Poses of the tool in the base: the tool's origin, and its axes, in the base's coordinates. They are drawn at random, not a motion.
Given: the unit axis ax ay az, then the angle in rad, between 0 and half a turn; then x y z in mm.
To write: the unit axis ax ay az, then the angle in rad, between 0 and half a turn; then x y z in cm. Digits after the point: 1 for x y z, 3 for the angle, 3 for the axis.
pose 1, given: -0.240, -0.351, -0.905, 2.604, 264, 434, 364
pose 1, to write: -0.240, -0.351, -0.905, 2.604, 26.4, 43.4, 36.4
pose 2, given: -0.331, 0.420, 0.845, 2.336, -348, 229, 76
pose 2, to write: -0.331, 0.420, 0.845, 2.336, -34.8, 22.9, 7.6
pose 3, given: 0.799, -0.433, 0.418, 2.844, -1, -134, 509
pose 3, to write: 0.799, -0.433, 0.418, 2.844, -0.1, -13.4, 50.9
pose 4, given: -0.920, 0.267, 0.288, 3.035, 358, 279, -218
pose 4, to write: -0.920, 0.267, 0.288, 3.035, 35.8, 27.9, -21.8
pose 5, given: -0.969, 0.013, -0.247, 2.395, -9, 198, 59
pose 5, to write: -0.969, 0.013, -0.247, 2.395, -0.9, 19.8, 5.9
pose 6, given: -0.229, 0.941, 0.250, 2.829, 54, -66, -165
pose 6, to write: -0.229, 0.941, 0.250, 2.829, 5.4, -6.6, -16.5
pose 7, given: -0.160, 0.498, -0.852, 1.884, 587, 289, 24
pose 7, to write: -0.160, 0.498, -0.852, 1.884, 58.7, 28.9, 2.4
